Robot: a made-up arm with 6 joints. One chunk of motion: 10 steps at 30 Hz.
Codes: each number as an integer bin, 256 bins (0 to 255) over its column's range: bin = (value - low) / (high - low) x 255, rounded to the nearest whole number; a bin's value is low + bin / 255 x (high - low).
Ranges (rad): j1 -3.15..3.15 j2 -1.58..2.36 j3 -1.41..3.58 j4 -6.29..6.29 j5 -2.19..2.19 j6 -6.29..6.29
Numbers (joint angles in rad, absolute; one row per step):
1: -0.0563 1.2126 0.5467 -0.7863 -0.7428 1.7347
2: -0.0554 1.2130 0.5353 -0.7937 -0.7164 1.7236
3: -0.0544 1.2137 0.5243 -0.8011 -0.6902 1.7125
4: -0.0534 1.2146 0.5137 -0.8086 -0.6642 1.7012
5: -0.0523 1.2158 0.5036 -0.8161 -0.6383 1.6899
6: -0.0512 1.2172 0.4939 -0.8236 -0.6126 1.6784
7: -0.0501 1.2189 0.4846 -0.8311 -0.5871 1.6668
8: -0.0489 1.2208 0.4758 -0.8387 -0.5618 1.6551
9: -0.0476 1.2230 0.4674 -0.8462 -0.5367 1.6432
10: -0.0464 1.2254 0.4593 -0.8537 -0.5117 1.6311
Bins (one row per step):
1: 125 181 100 112 84 163
2: 125 181 99 111 86 162
3: 125 181 99 111 87 162
4: 125 181 98 111 89 162
5: 125 181 98 111 90 162
6: 125 181 97 111 92 162
7: 125 181 97 111 93 161
8: 126 181 96 110 95 161
9: 126 181 96 110 96 161
10: 126 182 96 110 98 161

